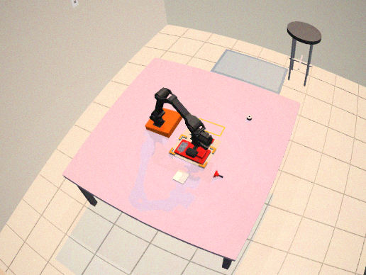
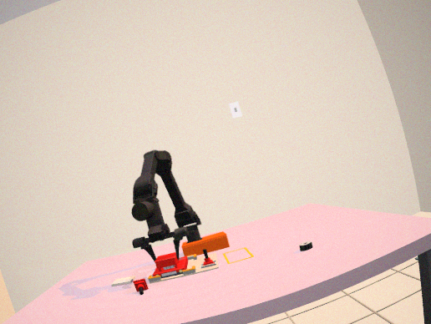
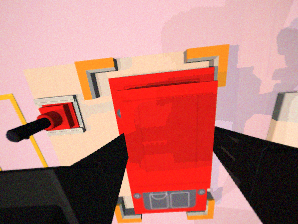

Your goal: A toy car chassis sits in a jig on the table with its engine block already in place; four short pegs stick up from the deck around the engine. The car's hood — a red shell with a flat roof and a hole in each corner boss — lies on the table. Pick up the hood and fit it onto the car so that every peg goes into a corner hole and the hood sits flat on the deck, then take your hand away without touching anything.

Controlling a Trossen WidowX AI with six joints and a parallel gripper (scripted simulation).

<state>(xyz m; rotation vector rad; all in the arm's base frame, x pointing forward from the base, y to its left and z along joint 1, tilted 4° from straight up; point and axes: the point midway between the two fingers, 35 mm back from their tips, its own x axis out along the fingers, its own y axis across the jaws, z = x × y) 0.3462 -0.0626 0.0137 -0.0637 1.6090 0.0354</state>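
Now: the red hood 10 mm above my gripper tip. The rest, counted from my gripper tip: white tile: 180 mm to the right, 40 mm below, 10 mm behind; then black ring: 430 mm to the left, 140 mm ahead, 40 mm below.
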